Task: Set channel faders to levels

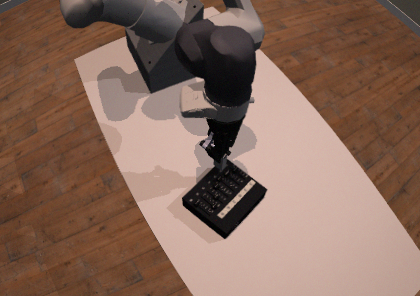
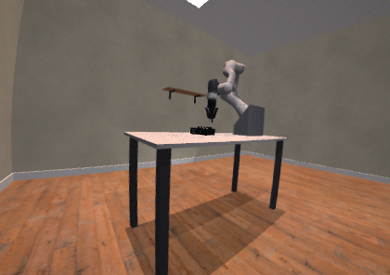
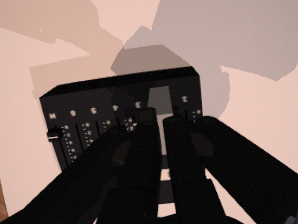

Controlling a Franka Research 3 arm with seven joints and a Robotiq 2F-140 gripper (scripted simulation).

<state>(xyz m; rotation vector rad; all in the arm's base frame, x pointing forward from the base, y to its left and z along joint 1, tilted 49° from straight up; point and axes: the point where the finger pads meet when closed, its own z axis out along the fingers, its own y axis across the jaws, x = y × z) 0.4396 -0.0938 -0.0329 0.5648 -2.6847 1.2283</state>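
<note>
Right now the master fader is 9 cm to the right of my hand, 7 cm ahead of it and 4 cm below it.
</note>
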